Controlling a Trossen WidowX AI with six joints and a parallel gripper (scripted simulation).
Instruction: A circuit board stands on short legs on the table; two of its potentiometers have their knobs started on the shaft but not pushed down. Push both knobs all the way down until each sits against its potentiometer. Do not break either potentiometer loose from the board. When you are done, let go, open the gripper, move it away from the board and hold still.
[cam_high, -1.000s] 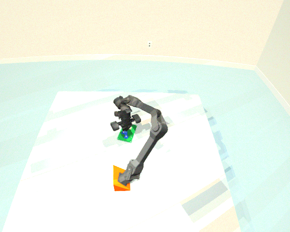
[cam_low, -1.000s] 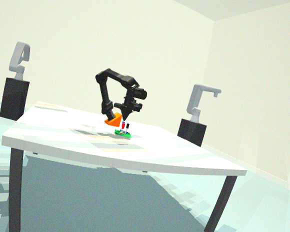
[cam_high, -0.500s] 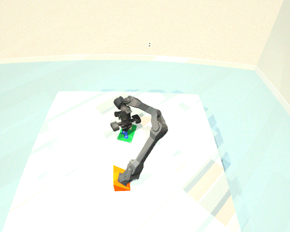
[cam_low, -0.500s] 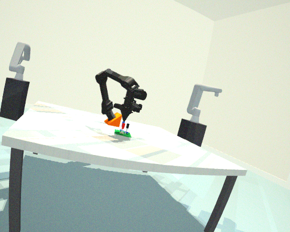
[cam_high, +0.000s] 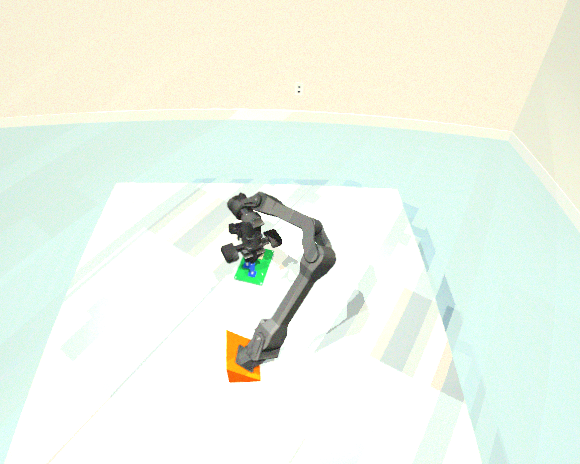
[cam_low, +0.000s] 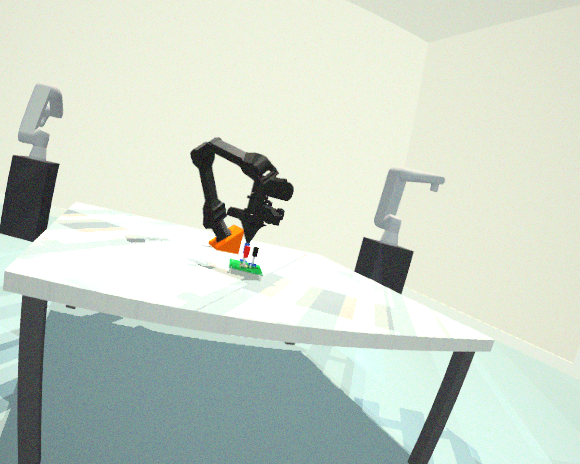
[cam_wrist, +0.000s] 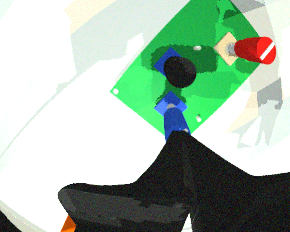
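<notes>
The blue knob is 10 mm below my gripper tip. From my gripper tip the other things lie so: red knob 80 mm ahead, 10 mm to the right, 10 mm below.
</notes>
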